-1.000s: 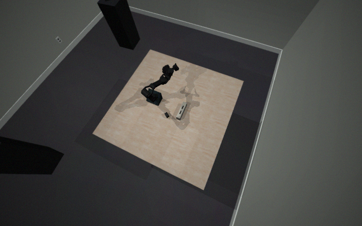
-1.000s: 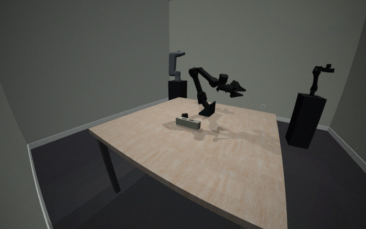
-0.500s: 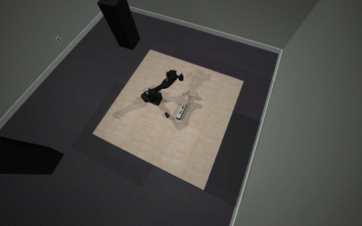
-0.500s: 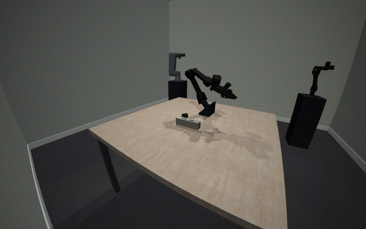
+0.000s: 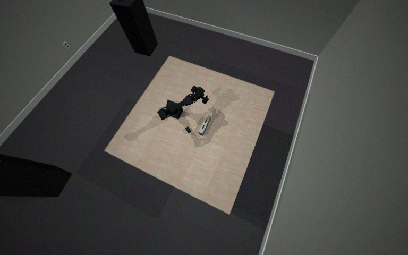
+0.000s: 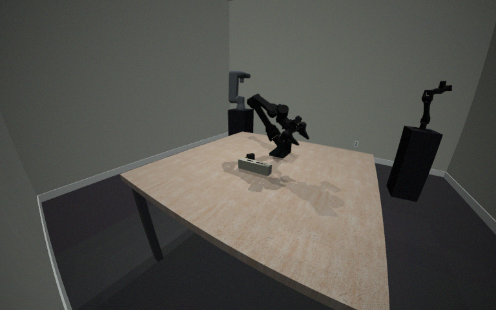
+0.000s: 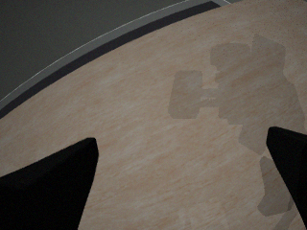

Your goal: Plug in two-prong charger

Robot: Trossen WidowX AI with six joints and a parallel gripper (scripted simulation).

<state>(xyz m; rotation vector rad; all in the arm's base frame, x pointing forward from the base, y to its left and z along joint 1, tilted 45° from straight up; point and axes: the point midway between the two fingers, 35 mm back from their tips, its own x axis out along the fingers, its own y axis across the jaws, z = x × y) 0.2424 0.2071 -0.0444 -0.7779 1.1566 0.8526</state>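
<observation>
Now: gripper tip 30 mm past the black two-prong charger, 360 mm to the left of it and 170 mm above it.
</observation>
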